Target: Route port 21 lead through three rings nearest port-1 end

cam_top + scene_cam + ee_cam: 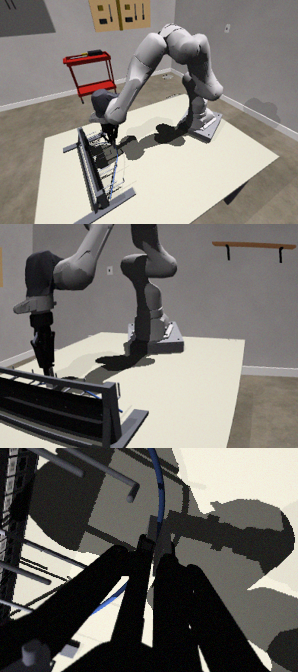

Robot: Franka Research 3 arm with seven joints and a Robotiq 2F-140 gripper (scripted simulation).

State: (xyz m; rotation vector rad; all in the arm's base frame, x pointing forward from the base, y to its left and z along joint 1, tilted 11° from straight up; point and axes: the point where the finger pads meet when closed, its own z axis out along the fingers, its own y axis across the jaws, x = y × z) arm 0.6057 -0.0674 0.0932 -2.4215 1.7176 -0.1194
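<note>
My gripper is now 15 cm short of the dark rack, 8 cm to the right of it and 1 cm below it.
</note>
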